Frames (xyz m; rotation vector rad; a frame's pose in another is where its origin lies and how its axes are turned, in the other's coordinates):
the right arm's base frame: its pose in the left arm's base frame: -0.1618 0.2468 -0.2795 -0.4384 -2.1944 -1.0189
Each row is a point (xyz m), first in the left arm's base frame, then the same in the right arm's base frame.
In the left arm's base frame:
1: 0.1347 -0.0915 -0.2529
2: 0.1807 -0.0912 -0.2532
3: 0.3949 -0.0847 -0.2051
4: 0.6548 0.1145 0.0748
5: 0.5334 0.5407 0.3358
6: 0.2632 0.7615 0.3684
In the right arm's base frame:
1: -0.2020 -0.0403 -0.4008
2: -0.2353 -0.0152 -0.4203
3: -0.3558 0.1317 -0.5305
4: -0.3442 0.5526 -0.6213
5: -0.0667 0.9008 -0.3639
6: 0.1550 0.9125 -0.0927

